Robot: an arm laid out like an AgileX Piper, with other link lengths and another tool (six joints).
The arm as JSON. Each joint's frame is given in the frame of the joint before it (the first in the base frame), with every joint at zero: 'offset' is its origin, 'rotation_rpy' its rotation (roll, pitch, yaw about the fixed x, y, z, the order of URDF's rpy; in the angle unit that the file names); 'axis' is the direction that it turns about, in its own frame. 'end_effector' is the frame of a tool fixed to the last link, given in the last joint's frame.
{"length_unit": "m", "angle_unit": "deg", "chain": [
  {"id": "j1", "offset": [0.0, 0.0, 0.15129], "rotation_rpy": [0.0, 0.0, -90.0], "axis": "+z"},
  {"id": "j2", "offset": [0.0, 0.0, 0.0], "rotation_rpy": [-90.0, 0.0, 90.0], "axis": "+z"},
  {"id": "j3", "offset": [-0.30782, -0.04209, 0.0], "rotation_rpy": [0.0, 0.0, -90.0], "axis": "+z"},
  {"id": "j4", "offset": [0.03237, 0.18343, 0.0], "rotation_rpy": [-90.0, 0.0, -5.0], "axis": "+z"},
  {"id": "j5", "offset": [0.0, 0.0, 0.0], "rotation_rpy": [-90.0, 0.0, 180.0], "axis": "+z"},
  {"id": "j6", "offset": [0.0, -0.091, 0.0], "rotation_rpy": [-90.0, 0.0, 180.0], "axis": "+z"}
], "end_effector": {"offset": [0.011, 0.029, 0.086], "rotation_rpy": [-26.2, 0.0, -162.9]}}
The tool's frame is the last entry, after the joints.
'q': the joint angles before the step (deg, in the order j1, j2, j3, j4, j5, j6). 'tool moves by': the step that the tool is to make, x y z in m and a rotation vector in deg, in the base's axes. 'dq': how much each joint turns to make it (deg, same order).
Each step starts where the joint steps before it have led.
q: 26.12 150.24 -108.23 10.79 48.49 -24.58
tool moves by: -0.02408 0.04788 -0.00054 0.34 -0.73 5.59
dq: 6.45 0.13 0.00 -0.01 -1.05 0.72
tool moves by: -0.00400 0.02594 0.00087 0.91 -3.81 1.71
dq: 3.42 0.25 -0.01 -1.55 -4.23 2.10
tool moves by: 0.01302 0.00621 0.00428 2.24 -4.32 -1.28
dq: 0.10 0.06 0.00 -0.63 -5.05 1.17
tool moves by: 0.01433 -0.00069 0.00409 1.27 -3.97 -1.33
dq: -0.46 0.11 0.01 -1.76 -4.24 1.55
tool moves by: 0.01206 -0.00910 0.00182 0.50 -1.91 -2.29
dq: -1.21 0.11 -0.01 -1.53 -2.08 1.96
